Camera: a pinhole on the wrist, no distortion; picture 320 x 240 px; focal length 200.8 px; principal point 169.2 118.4 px. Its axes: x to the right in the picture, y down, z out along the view. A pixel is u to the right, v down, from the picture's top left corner.
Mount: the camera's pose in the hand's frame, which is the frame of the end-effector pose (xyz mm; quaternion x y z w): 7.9 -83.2 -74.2 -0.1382 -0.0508 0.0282 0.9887
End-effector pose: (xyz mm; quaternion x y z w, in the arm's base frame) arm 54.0 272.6 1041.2 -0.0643 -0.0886 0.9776 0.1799
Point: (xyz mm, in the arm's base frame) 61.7 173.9 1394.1
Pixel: 153.0 110.4
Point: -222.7 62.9 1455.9
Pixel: 238.2 158.6
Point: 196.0 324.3 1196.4
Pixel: 43.1 23.5
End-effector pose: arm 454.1 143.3 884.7 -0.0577 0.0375 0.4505 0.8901
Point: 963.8 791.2 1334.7
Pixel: outside the picture
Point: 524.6 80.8 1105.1
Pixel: 156.3 43.0
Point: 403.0 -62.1 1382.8
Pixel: 89.9 55.7
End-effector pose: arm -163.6 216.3 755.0 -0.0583 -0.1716 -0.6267 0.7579
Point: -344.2 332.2 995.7
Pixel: 151.0 40.8
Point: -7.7 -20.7 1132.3
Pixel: outside the picture
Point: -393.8 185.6 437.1
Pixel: behind the camera
